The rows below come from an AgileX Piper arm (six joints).
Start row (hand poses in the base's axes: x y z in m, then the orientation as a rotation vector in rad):
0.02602, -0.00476, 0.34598, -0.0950, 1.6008, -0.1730
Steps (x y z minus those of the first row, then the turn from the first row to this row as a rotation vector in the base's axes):
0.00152, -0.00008, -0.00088, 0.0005, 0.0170, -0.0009
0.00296, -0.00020, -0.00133, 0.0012, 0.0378, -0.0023
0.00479, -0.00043, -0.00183, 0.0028, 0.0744, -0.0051
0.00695, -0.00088, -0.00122, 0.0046, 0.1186, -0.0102
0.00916, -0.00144, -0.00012, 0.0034, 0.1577, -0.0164
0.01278, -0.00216, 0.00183, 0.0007, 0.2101, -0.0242
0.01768, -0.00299, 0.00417, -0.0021, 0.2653, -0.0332
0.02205, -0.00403, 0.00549, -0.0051, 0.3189, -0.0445
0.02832, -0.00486, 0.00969, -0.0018, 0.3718, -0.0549
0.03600, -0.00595, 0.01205, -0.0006, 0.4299, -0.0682
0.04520, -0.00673, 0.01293, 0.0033, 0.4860, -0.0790
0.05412, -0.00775, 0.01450, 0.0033, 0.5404, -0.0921
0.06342, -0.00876, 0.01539, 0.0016, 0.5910, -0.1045
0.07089, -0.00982, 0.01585, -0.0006, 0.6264, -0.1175
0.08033, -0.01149, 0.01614, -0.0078, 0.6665, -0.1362
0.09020, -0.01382, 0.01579, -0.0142, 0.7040, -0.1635
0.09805, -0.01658, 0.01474, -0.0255, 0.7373, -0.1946
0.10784, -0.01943, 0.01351, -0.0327, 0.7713, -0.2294
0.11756, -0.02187, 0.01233, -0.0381, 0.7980, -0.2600
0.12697, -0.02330, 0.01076, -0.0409, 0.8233, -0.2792
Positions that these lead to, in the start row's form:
0.02754, -0.00484, 0.34510, -0.0956, 1.6178, -0.1729
0.02898, -0.00496, 0.34465, -0.0960, 1.6387, -0.1729
0.03081, -0.00519, 0.34415, -0.0961, 1.6755, -0.1729
0.03297, -0.00564, 0.34476, -0.0950, 1.7201, -0.1743
0.03518, -0.00620, 0.34586, -0.0948, 1.7594, -0.1791
0.03880, -0.00692, 0.34781, -0.0957, 1.8120, -0.1860
0.04370, -0.00775, 0.35015, -0.0960, 1.8675, -0.1940
0.04807, -0.00879, 0.35147, -0.0943, 1.9215, -0.2040
0.05434, -0.00962, 0.35567, -0.0881, 1.9752, -0.2081
0.06202, -0.01071, 0.35803, -0.0815, 2.0341, -0.2161
0.07122, -0.01149, 0.35891, -0.0744, 2.0910, -0.2199
0.08014, -0.01251, 0.36048, -0.0683, 2.1461, -0.2289
0.08944, -0.01352, 0.36137, -0.0637, 2.1972, -0.2391
0.09691, -0.01458, 0.36183, -0.0574, 2.2331, -0.2508
0.10635, -0.01625, 0.36212, -0.0508, 2.2736, -0.2717
0.11622, -0.01858, 0.36177, -0.0354, 2.3117, -0.2996
0.12407, -0.02134, 0.36072, -0.0202, 2.3452, -0.3355
0.13386, -0.02419, 0.35949, 0.0020, 2.3795, -0.3713
0.14358, -0.02663, 0.35831, 0.0229, 2.4061, -0.4022
0.15299, -0.02806, 0.35674, 0.0359, 2.4314, -0.4211

